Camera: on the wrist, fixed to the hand. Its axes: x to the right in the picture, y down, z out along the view.
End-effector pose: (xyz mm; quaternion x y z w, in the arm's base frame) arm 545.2 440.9 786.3 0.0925 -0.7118 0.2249 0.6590
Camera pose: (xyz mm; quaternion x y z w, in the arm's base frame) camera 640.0 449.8 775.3 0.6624 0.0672 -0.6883 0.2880
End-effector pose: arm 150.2 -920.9 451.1 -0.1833 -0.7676 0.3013 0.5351
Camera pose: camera 241.3 -932.5 478.7 0.7100 -0.2197 -0.5750 0.3422
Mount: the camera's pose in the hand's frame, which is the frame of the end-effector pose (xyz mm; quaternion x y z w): -20.2 -30.6 -88.6 -0.0649 0.0366 -0.9960 0.0484
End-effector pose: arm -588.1 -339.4 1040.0 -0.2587 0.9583 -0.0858 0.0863
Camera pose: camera -574.8 -344.5 1134.8 0.9695 0.2026 0.0374 0.1331
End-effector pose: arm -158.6 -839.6 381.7 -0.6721 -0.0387 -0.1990 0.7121
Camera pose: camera -206.2 -921.6 395.7 0.0329 0.6324 0.7461 0.2060
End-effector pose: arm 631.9 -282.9 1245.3 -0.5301 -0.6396 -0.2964 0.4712
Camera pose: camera 628.0 -376.8 1264.1 -0.5917 0.5225 0.5446 0.2834
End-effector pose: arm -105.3 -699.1 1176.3 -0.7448 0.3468 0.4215 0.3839
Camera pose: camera -55.7 -757.5 1233.9 -0.4218 -0.7384 -0.3667 0.3774
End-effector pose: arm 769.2 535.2 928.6 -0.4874 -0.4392 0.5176 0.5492
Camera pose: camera 859.4 508.3 947.0 0.3593 -0.5202 -0.5683 0.5266
